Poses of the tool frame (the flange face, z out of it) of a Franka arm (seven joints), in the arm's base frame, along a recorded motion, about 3 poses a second.
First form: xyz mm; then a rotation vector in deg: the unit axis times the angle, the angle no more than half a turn.
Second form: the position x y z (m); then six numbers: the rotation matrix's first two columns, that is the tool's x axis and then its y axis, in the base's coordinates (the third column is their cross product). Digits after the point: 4 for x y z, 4 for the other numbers.
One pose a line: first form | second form
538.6, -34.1, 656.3, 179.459, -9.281, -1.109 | 0.5386, -0.0341, 0.6563, 0.9946, -0.1032, -0.0121, -0.1031, -0.9947, 0.0058
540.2, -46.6, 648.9, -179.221, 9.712, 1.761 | 0.5402, -0.0466, 0.6489, 0.9940, -0.1080, -0.0201, -0.1081, -0.9941, -0.0078
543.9, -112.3, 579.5, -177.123, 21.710, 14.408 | 0.5439, -0.1123, 0.5795, 0.9576, -0.2386, -0.1613, -0.2413, -0.9704, 0.0028
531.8, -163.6, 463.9, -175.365, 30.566, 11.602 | 0.5318, -0.1636, 0.4639, 0.9328, -0.3350, -0.1327, -0.3387, -0.9409, -0.0054
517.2, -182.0, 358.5, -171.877, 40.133, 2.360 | 0.5172, -0.1820, 0.3585, 0.8964, -0.4416, -0.0398, -0.4432, -0.8949, -0.0531
